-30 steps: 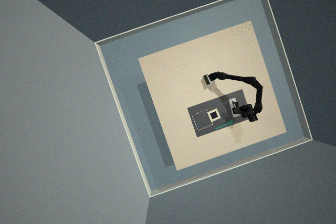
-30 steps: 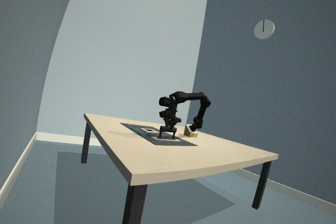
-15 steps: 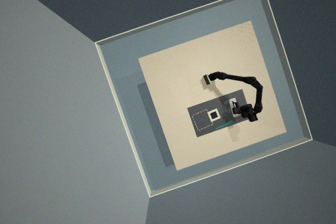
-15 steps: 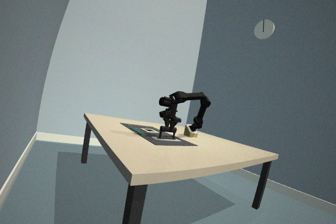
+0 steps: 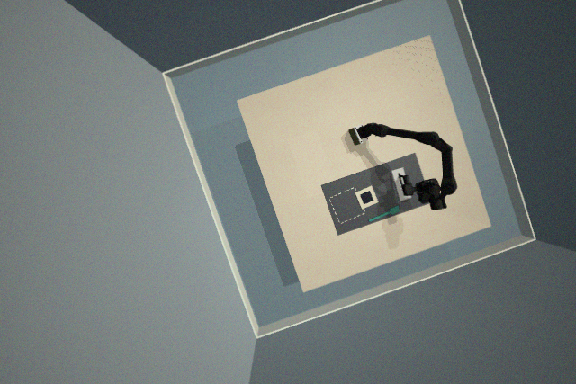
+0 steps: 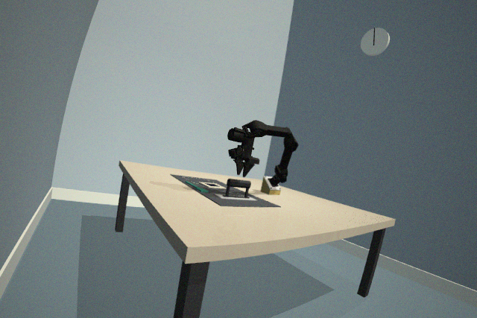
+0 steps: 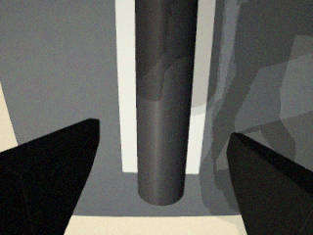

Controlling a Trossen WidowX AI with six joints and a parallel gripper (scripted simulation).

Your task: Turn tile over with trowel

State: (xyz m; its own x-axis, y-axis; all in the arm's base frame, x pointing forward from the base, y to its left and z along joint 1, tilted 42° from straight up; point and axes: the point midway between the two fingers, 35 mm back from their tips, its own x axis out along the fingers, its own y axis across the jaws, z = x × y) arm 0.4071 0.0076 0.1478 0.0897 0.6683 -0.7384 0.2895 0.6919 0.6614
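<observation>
Right now my gripper tip is 2 cm short of the small trowel and 7 cm above it. Also, from my gripper tip: dark mat 2 cm behind, 17 cm to the right, 13 cm below; tile 3 cm behind, 24 cm to the right, 10 cm below; thin teal tool 12 cm ahead, 17 cm to the right, 10 cm below.
</observation>
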